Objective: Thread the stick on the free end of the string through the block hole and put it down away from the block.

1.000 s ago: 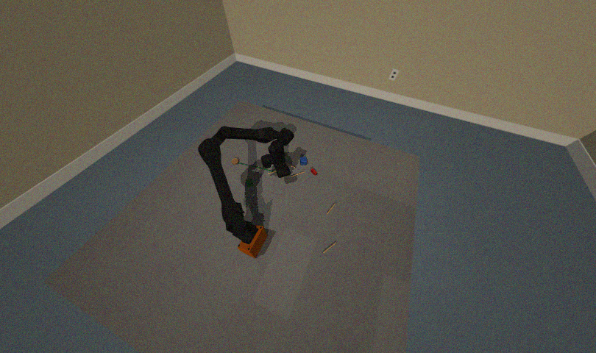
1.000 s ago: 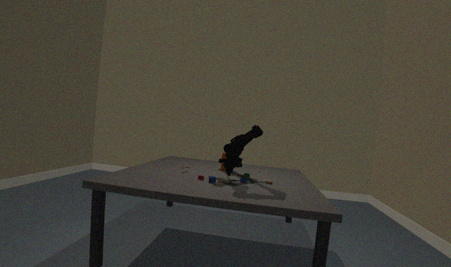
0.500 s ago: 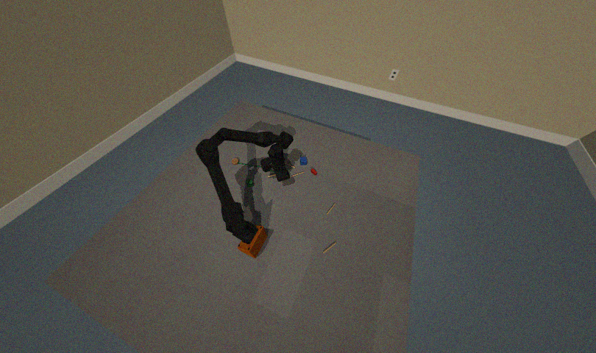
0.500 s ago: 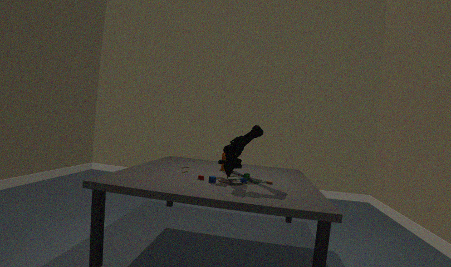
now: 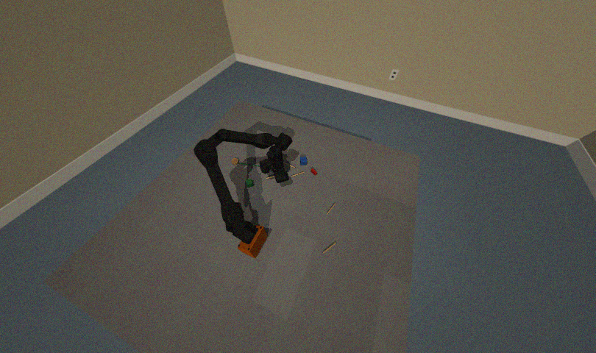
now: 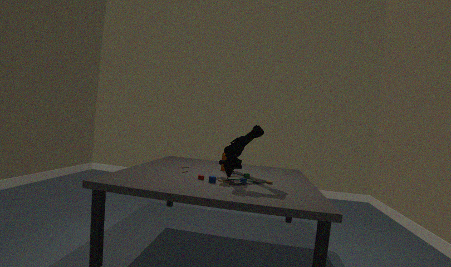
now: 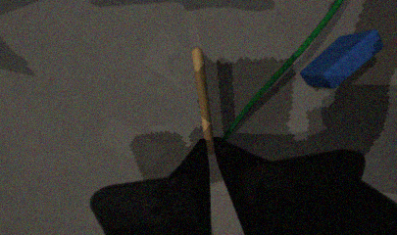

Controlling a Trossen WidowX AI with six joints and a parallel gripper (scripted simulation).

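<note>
The green block lies 110 mm to the left of my gripper tip and 110 mm behind it. Also, from my gripper tip: red piece (160 mm to the right, 110 mm ahead); then thin wooden stick (10 mm to the left, 10 mm behind); then blue block (150 mm ahead, 80 mm to the right).
</note>
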